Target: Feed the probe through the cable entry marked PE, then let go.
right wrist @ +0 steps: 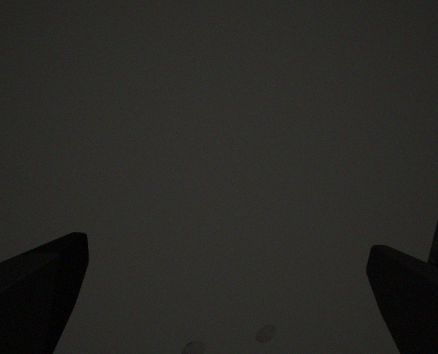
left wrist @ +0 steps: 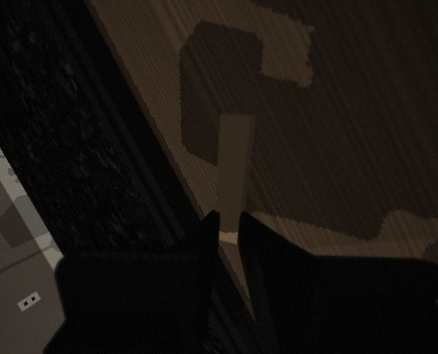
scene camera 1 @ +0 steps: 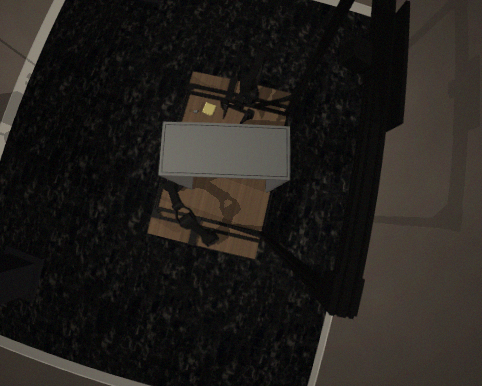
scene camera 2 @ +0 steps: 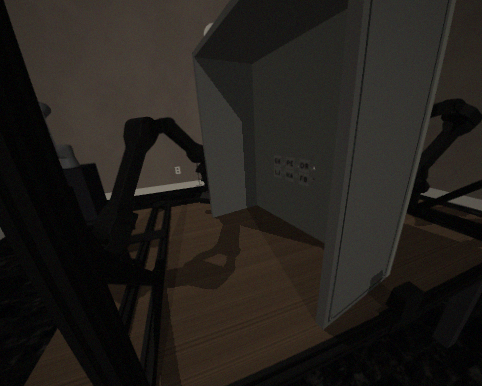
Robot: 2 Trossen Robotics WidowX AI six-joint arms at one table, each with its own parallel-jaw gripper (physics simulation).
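Places are measured from the left arm's base along level axes (x left, y back, z up), in centimetres.
Pixels of known places: left gripper, fingertip midpoint: [left wrist: 227, 217]; right gripper, fingertip midpoint: [right wrist: 232, 254] [scene camera 1: 231, 122]; left arm's base at its link origin: [scene camera 1: 212, 238]; right arm's base at its link origin: [scene camera 1: 251, 100].
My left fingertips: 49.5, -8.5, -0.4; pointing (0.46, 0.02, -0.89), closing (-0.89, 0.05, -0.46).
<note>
Ahead of a thing's pixels: the offset from my left fingertips to its top centre, as dx, dy, dz. "pt": to the spot under its first point. Level surfaces: height alone.
The probe @(-0.2, -2.4, +0.9) [left wrist: 235, 175], a plain tan bar, shows in the left wrist view; its lower end lies between the fingertips. My left gripper [left wrist: 227, 217] is shut on it. In scene camera 2 the left gripper [scene camera 2: 202, 176] is at the outer side of the grey cabinet's left panel, partly hidden. The cabinet [scene camera 1: 225, 150] [scene camera 2: 305, 115] stands upright. Its inner wall bears two rows of labels; the PE label @(pt -17.8, -33.8, +20.0) [scene camera 2: 290, 163] is in the middle of the upper row. My right gripper [scene camera 1: 236, 115] [right wrist: 232, 254] is open and empty, facing a grey surface with two dark round spots low in the right wrist view.
The wooden table @(dz -1.5) [scene camera 1: 245, 242] [scene camera 2: 225, 340] carries the cabinet. A yellow square @(pt +16.3, -53.5, -0.4) [scene camera 1: 209, 108] and a small grey thing @(+21.7, -45.1, +0.0) [scene camera 1: 195, 111] lie above the cabinet in scene camera 1. Dark frame bars cross the table. A shadow falls on the wood around the probe.
</note>
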